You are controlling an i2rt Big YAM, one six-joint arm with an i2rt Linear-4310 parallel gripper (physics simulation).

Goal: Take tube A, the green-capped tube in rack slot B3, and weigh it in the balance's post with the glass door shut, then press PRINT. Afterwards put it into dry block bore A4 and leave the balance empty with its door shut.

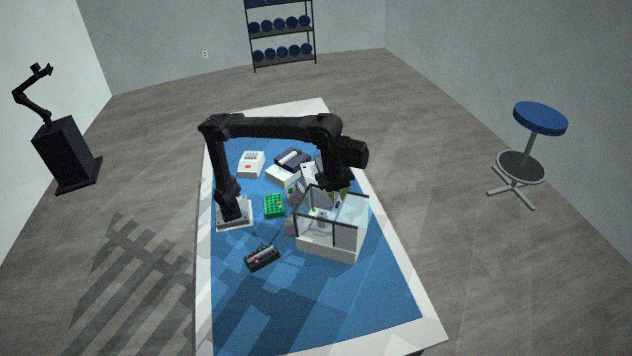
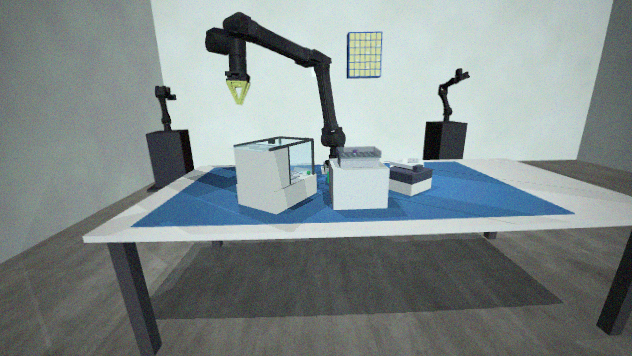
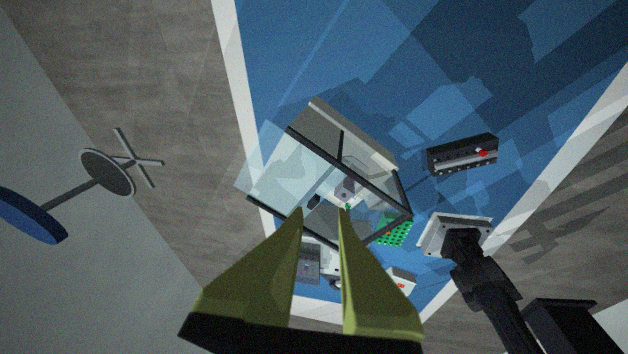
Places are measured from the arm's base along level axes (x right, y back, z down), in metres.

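Pixels of known places: gripper, fingertip midpoint: (image 1: 337, 201) (image 2: 239, 104) (image 3: 320, 213); arm's base, link origin: (image 1: 230, 210) (image 3: 458, 242).
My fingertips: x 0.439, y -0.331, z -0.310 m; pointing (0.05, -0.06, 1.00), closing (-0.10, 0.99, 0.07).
Ahead of a thing's pixels: the offset from my fingertips to its top centre. "pt": to the spot under its first point.
My gripper (image 1: 338, 192) (image 2: 238, 102) (image 3: 320, 213) hangs high above the glass-walled balance (image 1: 326, 252) (image 2: 260, 176) (image 3: 334, 127). Its olive fingers stand close together with nothing between them. A small green cap @[dx -0.233, dy +0.001, dz +0.253 m] (image 1: 312, 209) (image 3: 347, 205) shows inside the balance chamber, right beside the grey post @[pt dx -0.134, dy +0.002, dz +0.195 m] (image 3: 344, 191). I cannot tell whether it sits in the post. A pale glass pane @[dx -0.061, dy -0.087, dz +0.134 m] (image 3: 263, 175) juts out past the balance frame toward the table edge. The green tube rack @[dx -0.403, dy +0.135, dz +0.312 m] (image 1: 273, 205) (image 3: 394, 231) holds an orange-capped tube @[dx -0.369, dy +0.113, dz +0.288 m] (image 1: 279, 202). The white dry block @[dx -0.737, dy +0.163, dz +0.272 m] (image 1: 250, 163) (image 3: 402, 282) stands at the back.
A black tube rack @[dx -0.138, dy +0.266, dz +0.294 m] (image 1: 261, 257) (image 3: 461, 154) with a red cap lies in front of the arm base (image 1: 234, 212). A white box @[dx -0.393, dy -0.067, dz +0.152 m] (image 2: 358, 188) and a dark-topped device @[dx -0.614, dy -0.008, dz +0.240 m] (image 1: 291, 158) (image 2: 411, 176) stand behind the balance. A blue stool (image 1: 539, 117) stands on the floor.
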